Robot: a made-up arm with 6 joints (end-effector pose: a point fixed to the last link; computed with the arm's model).
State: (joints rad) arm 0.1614 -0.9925 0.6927 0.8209 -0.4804 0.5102
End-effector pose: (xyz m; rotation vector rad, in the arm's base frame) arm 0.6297 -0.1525 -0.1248 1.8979 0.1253 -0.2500
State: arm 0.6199 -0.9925 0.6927 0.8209 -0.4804 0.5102
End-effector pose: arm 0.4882 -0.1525 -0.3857 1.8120 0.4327 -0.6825
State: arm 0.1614 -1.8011 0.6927 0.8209 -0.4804 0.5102
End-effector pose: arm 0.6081 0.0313 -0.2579 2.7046 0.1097 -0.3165
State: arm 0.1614 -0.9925 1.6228 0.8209 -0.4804 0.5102
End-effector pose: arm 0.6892 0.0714 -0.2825 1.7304 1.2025 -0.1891
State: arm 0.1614 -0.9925 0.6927 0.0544 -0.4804 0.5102
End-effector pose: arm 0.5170 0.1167 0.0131 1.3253 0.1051 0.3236
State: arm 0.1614 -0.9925 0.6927 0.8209 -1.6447 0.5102
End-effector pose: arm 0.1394 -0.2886 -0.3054 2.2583 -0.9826 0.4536
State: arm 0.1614 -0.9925 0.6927 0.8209 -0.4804 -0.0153
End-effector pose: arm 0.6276 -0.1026 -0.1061 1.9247 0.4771 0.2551
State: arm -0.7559 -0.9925 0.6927 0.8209 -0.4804 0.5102
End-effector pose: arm 0.5201 -0.1525 0.4429 1.8399 -0.4906 0.6254
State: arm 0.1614 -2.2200 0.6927 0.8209 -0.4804 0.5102
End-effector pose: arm 0.6077 0.1518 -0.2602 -3.1193 -0.0923 0.3453
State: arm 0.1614 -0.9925 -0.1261 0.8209 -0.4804 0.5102
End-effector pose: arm 0.4113 -0.2320 -0.0367 1.7851 -0.8251 -0.2688
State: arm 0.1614 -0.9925 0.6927 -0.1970 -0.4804 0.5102
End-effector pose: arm 0.4513 0.2027 0.0127 1.1214 0.0966 0.4914
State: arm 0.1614 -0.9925 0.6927 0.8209 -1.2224 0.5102
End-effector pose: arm 0.3000 -0.2762 -0.1773 2.1838 -0.5633 0.1819
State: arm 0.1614 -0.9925 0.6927 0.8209 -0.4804 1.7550
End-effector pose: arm 0.5423 -0.2335 -0.1345 1.4426 -0.7052 -1.3530
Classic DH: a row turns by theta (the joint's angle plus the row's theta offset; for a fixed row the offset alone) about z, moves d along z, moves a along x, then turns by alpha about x. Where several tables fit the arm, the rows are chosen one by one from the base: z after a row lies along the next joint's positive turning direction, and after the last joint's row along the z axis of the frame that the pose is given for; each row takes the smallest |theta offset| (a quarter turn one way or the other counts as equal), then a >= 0, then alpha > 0; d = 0 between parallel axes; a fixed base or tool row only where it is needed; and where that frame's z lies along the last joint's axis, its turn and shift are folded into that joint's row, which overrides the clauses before.
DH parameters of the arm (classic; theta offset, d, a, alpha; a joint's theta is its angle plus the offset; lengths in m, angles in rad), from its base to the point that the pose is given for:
base (fixed): 0 0.048 0 -1.5708
joint 1: -1.5708 0.097 0.078 1.5708
joint 2: 0 -0.425 -0.089 -1.5708
joint 3: 0 -0.396 -0.099 -1.5708
joint 4: 1.5708 0.19 0.073 -1.5708
joint 5: 1.5708 -0.12 0.007 1.5708
joint 6: 0 -0.485 -0.102 1.5708
tool (fixed): 3.1416 0.011 0 0

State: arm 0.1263 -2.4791 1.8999 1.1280 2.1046 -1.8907
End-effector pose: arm -0.0894 0.8688 0.2499 1.1132 -1.8216 -0.0613
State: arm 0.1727 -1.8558 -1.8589 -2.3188 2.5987 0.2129
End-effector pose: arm 0.1546 -0.1224 0.1191 1.3297 0.0379 1.5707
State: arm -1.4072 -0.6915 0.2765 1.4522 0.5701 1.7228
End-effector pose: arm 0.3833 -0.3833 0.9055 1.9501 -1.1245 -0.7841
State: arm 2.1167 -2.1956 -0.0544 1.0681 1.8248 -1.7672
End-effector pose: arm -0.7001 0.6317 -0.8149 -1.3918 0.7263 0.1569
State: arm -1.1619 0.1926 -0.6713 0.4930 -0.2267 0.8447
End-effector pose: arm -0.1401 0.0094 0.4982 0.1935 -2.6182 0.6353
